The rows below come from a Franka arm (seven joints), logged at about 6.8 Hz.
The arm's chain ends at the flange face. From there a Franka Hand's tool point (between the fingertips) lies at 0.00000 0.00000 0.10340 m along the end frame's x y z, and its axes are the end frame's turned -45 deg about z.
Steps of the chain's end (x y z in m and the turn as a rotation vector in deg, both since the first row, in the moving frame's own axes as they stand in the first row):
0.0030 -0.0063 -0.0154 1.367 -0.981 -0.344
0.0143 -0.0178 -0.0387 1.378 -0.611 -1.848
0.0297 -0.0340 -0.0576 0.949 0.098 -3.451
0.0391 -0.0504 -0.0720 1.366 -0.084 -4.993
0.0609 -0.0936 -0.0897 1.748 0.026 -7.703
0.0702 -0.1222 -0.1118 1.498 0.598 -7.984
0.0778 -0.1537 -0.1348 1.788 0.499 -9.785
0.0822 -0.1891 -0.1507 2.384 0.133 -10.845
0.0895 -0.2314 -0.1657 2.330 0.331 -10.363
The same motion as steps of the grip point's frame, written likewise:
0.0071 -0.0053 -0.0154 1.660 0.273 -0.344
0.0236 -0.0050 -0.0387 1.406 0.542 -1.848
0.0463 -0.0042 -0.0576 0.602 0.740 -3.451
0.0648 -0.0099 -0.0720 1.025 0.907 -4.993
0.1114 -0.0255 -0.0897 1.218 1.254 -7.703
0.1386 -0.0381 -0.1118 0.636 1.482 -7.984
0.1665 -0.0556 -0.1349 0.911 1.617 -9.785
0.1948 -0.0787 -0.1508 1.592 1.780 -10.845
0.2301 -0.1032 -0.1658 1.414 1.882 -10.363

